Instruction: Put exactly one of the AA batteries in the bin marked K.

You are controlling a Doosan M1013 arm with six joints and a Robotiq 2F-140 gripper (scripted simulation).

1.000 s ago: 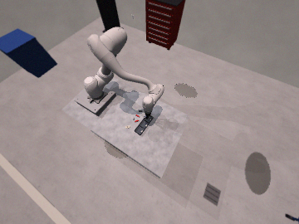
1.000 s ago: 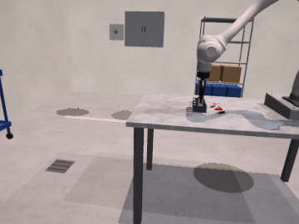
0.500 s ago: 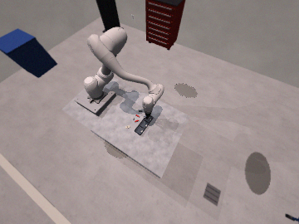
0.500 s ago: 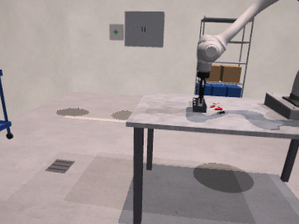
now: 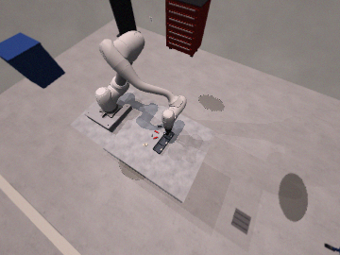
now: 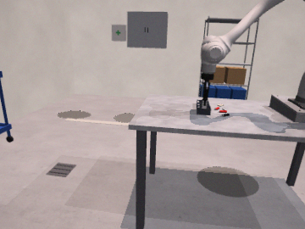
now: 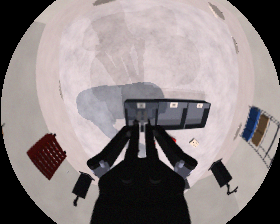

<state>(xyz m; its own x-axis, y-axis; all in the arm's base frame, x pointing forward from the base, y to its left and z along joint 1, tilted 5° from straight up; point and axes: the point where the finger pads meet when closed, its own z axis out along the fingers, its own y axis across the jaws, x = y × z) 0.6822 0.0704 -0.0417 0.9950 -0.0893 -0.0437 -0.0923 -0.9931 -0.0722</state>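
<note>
The white piece lies 200 mm to the right of my hand, 160 mm behind it and 40 mm below it. Also, from my hand: dark AA battery: 130 mm behind, 40 mm to the left, 40 mm below.
</note>
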